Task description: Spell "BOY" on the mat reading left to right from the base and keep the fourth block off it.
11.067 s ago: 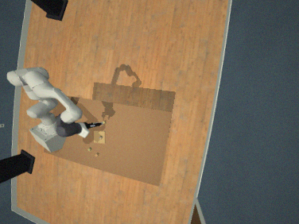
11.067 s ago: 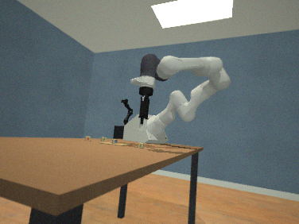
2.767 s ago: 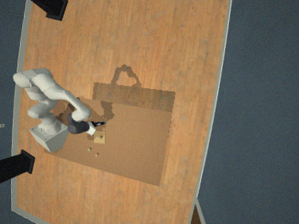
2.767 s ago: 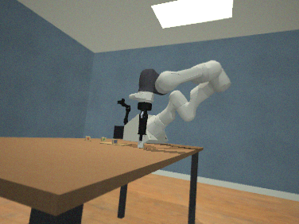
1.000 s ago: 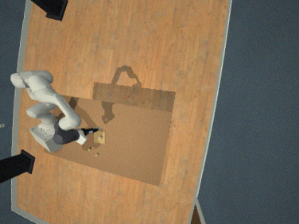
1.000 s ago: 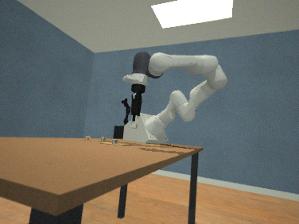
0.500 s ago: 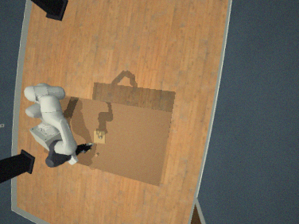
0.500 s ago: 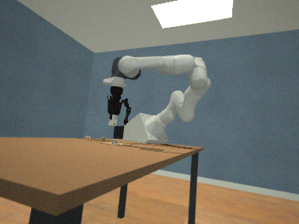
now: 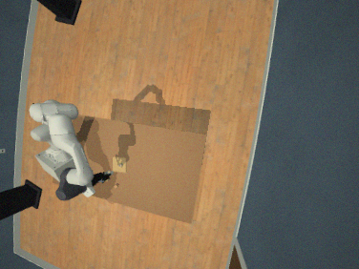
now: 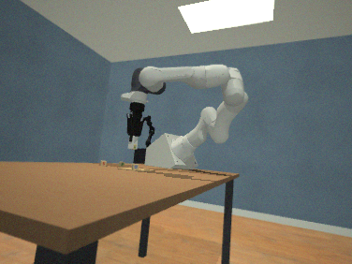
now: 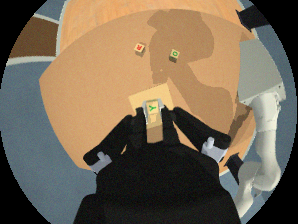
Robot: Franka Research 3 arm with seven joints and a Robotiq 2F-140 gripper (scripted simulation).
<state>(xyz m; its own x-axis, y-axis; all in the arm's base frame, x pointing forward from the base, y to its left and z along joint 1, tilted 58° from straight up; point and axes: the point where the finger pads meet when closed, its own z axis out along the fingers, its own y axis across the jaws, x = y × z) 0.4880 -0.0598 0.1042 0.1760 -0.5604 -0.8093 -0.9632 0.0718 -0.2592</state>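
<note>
The mat lies 10 mm behind my hand, 40 mm to the left of it and 130 mm below it.
</note>
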